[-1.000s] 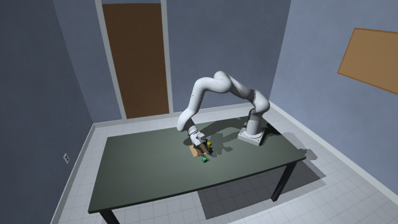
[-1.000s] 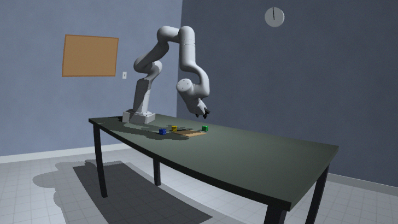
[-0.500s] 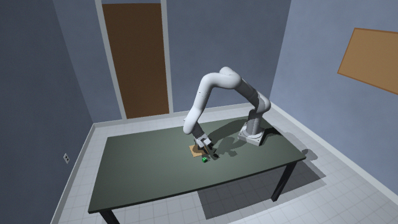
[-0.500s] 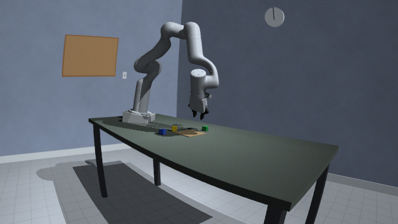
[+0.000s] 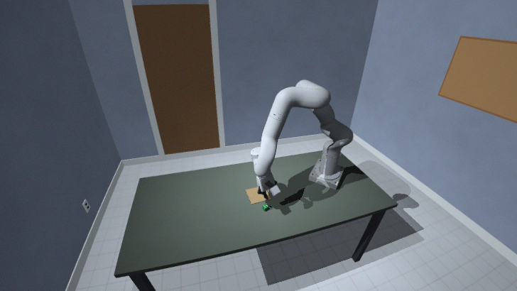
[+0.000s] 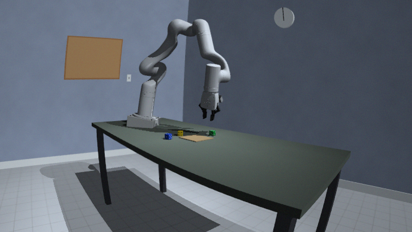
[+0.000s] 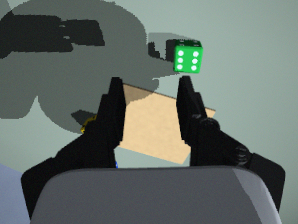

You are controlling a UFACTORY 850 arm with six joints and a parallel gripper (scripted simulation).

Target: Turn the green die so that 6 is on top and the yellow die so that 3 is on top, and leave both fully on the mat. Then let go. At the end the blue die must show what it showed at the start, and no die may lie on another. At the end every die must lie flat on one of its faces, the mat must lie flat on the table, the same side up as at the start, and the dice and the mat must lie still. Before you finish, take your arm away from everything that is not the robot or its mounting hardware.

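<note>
Now: hand 30 mm short of the green die, 10 mm to the right of it and 100 mm above it. The rest, counted from my hand: tan mat 10 mm ahead, 130 mm to the right, 110 mm below; yellow die 100 mm behind, 140 mm to the right, 100 mm below; blue die 80 mm behind, 260 mm to the right, 100 mm below.
</note>
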